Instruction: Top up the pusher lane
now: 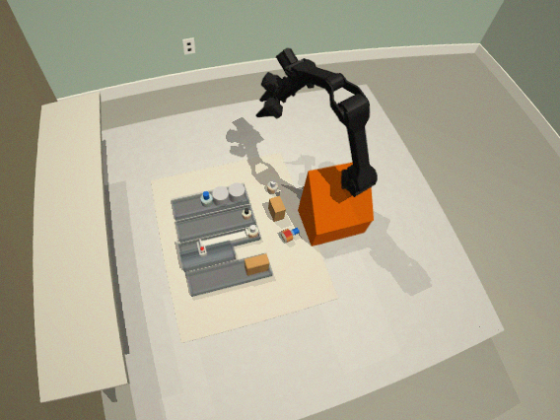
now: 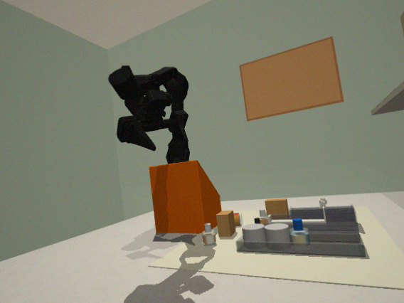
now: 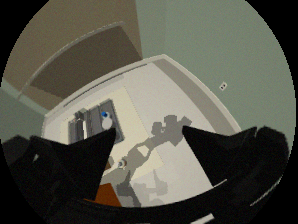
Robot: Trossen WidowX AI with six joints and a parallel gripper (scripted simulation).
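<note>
Right now my gripper tip is 60 mm past the jar, 360 mm to the right of it and 260 mm above it. From my gripper tip the other things lie so: grey lane rack (210 mm ahead, 380 mm to the left, 270 mm below); white pusher rod (170 mm ahead, 380 mm to the left, 240 mm below); cardboard box (80 mm ahead, 470 mm to the left, 250 mm below).
</note>
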